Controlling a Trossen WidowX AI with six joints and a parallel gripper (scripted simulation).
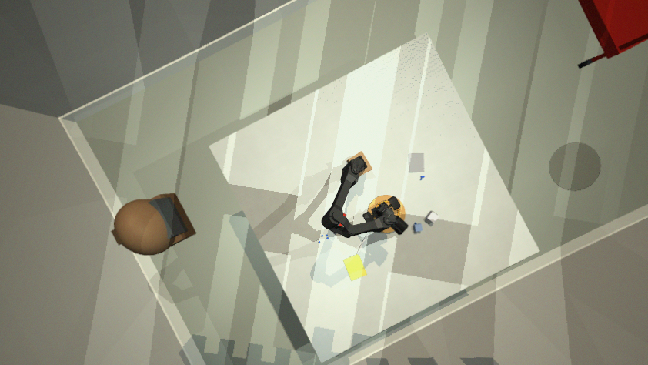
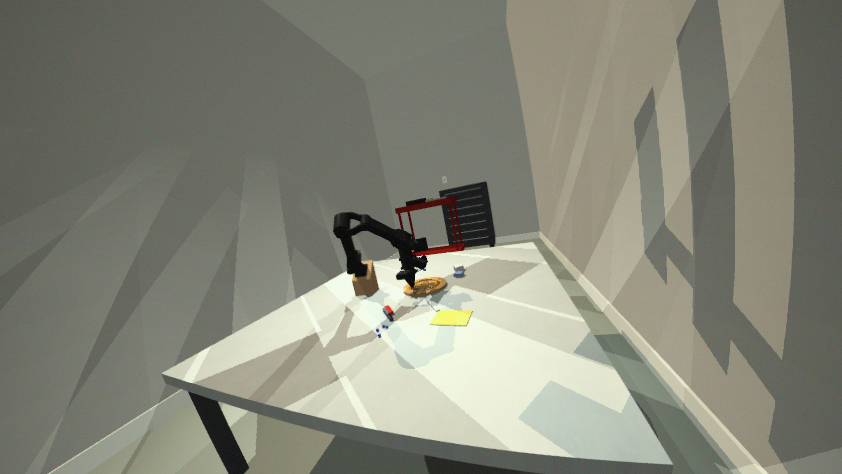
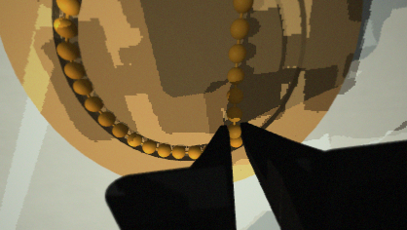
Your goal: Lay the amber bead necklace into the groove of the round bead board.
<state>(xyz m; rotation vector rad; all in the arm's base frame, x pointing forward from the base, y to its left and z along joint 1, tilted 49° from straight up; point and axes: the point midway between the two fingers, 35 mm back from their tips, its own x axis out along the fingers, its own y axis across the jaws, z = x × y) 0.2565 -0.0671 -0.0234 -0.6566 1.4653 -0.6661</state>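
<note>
Now: gripper tip 50 mm short of the round bead board, 30 mm to the right of it and 10 mm above it. From my gripper tip the other things lie so: light blue cube 200 mm ahead, 130 mm to the left, 10 mm below; red-handled tool 40 mm behind, 210 mm to the right, 10 mm below; white cube 190 mm ahead, 220 mm to the left.
</note>
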